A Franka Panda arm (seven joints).
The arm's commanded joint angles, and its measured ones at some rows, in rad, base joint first. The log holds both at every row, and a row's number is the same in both.
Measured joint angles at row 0:
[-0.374 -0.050 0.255 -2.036 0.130 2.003 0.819]
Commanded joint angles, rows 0 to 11:
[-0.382 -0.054 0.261 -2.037 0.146 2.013 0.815]
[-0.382 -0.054 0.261 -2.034 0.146 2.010 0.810]
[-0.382 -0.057 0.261 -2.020 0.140 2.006 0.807]
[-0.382 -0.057 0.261 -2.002 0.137 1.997 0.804]
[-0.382 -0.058 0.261 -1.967 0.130 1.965 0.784]
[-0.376 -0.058 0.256 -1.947 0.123 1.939 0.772]
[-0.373 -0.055 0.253 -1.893 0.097 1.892 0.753]
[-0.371 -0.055 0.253 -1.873 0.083 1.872 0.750]
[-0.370 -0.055 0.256 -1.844 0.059 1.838 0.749]
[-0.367 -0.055 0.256 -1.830 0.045 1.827 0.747]
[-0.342 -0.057 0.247 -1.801 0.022 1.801 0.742]
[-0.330 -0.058 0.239 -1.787 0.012 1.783 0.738]
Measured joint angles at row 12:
[-0.372 -0.060 0.255 -1.884 0.076 1.879 0.760]
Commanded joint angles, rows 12 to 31:
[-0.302 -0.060 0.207 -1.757 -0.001 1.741 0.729]
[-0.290 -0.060 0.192 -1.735 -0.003 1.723 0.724]
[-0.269 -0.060 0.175 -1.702 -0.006 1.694 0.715]
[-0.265 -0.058 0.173 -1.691 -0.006 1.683 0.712]
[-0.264 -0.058 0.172 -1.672 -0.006 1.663 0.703]
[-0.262 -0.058 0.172 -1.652 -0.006 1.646 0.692]
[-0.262 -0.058 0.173 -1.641 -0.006 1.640 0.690]
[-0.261 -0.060 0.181 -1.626 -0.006 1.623 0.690]
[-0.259 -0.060 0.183 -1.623 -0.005 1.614 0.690]
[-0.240 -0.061 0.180 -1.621 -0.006 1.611 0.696]
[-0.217 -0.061 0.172 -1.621 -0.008 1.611 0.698]
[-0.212 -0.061 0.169 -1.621 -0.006 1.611 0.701]
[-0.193 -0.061 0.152 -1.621 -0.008 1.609 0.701]
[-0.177 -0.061 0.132 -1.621 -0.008 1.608 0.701]
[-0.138 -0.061 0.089 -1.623 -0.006 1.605 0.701]
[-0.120 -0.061 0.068 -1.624 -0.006 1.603 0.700]
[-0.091 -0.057 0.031 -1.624 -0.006 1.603 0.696]
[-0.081 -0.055 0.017 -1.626 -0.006 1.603 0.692]
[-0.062 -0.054 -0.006 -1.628 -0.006 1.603 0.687]
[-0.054 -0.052 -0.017 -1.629 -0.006 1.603 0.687]
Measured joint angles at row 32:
[-0.125 -0.066 0.065 -1.642 0.008 1.630 0.700]
